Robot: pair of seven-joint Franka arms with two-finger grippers.
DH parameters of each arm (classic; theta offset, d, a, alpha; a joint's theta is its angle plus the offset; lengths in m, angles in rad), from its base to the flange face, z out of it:
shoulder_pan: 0 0.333 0 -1.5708
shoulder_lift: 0 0 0 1.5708
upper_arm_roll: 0 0.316 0.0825 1.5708
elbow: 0 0 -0.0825 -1.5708
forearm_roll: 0 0.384 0 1.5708
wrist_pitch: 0 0 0.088 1.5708
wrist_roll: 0 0.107 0 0
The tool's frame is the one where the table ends.
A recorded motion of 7 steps. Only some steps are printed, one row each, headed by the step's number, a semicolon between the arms.
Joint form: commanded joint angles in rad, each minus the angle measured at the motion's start. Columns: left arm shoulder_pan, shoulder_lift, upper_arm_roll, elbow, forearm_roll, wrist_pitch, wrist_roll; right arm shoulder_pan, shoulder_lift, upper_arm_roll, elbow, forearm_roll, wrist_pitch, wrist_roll.
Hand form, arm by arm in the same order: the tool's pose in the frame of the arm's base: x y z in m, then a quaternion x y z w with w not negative. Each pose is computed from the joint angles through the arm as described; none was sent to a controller.
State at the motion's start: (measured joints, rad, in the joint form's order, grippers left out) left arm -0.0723 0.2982 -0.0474 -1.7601 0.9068 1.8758 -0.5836; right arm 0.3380 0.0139 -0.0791 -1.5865 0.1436 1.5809 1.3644
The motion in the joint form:
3: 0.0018 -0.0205 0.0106 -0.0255 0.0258 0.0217 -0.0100; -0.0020 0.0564 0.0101 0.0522 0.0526 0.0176 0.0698
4: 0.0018 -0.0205 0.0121 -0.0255 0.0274 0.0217 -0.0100; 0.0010 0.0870 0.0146 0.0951 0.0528 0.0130 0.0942
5: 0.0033 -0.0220 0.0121 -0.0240 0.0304 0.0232 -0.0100; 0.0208 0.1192 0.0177 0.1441 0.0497 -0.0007 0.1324
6: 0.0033 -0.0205 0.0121 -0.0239 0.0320 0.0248 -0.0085; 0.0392 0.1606 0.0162 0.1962 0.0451 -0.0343 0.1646
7: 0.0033 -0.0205 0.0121 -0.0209 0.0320 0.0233 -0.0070; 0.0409 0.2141 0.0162 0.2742 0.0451 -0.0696 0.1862
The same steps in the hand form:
3: 0.6292 -0.0070 0.4109 -0.90916 -0.04135 -0.07121 0.40823; 0.5522 0.1736 0.6064 -0.82905 0.55095 0.07373 0.06076
4: 0.6293 -0.0061 0.4110 -0.90877 -0.04164 -0.07119 0.40908; 0.5597 0.1809 0.6084 -0.82494 0.55722 0.07166 0.06205
5: 0.6297 -0.0052 0.4128 -0.90829 -0.04199 -0.07329 0.40973; 0.5636 0.1968 0.6113 -0.82175 0.56230 0.07073 0.05958
6: 0.6300 -0.0053 0.4121 -0.90821 -0.04035 -0.07323 0.41009; 0.5684 0.2101 0.6080 -0.81895 0.56689 0.07612 0.04654
7: 0.6305 -0.0052 0.4134 -0.90806 -0.04059 -0.07368 0.41030; 0.5791 0.2166 0.6088 -0.81513 0.57252 0.07846 0.04029

